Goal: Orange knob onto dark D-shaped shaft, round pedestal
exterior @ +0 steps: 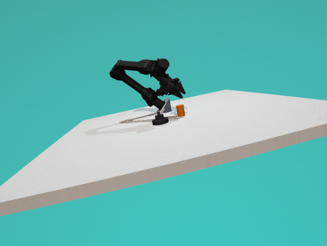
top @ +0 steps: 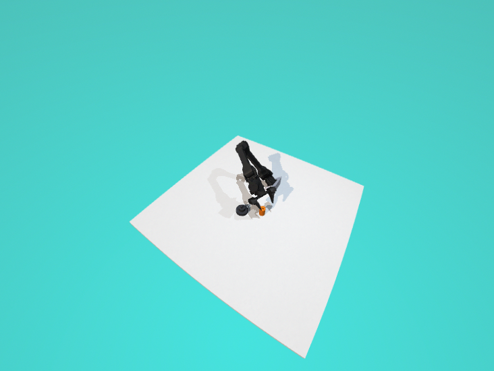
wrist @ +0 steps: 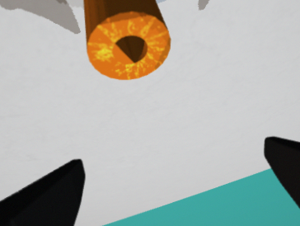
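The orange knob is 80 mm below my gripper tip and 30 mm to the right of it. Round my gripper tip: pedestal: 150 mm to the right, 70 mm below, 70 mm ahead.
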